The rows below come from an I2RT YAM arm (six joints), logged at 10 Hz.
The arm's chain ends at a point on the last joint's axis. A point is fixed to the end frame.
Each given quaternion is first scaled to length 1.
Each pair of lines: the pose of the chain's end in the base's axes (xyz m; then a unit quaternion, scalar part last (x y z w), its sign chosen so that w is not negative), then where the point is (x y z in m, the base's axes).
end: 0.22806, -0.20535, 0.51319, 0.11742, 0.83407, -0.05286, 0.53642
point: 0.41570 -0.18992 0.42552
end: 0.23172, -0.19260, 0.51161, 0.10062, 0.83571, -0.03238, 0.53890
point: 0.41878 -0.16631 0.42529
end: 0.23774, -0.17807, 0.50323, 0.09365, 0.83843, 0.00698, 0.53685
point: 0.42305 -0.13661 0.41911
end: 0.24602, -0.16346, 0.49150, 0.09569, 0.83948, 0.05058, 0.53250
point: 0.42918 -0.10768 0.41103
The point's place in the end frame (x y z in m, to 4 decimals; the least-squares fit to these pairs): 0.0072 0.0590 0.1990
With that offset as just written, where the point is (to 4 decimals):
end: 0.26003, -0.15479, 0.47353, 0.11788, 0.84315, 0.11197, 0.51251
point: 0.4390 -0.0831 0.3963
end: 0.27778, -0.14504, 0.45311, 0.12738, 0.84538, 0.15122, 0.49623
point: 0.4528 -0.0623 0.3780
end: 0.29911, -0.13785, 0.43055, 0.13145, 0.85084, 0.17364, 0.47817
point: 0.4699 -0.0479 0.3539
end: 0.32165, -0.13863, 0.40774, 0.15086, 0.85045, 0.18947, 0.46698
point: 0.4921 -0.0473 0.3318
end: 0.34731, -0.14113, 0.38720, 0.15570, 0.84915, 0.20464, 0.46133
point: 0.5166 -0.0461 0.3134
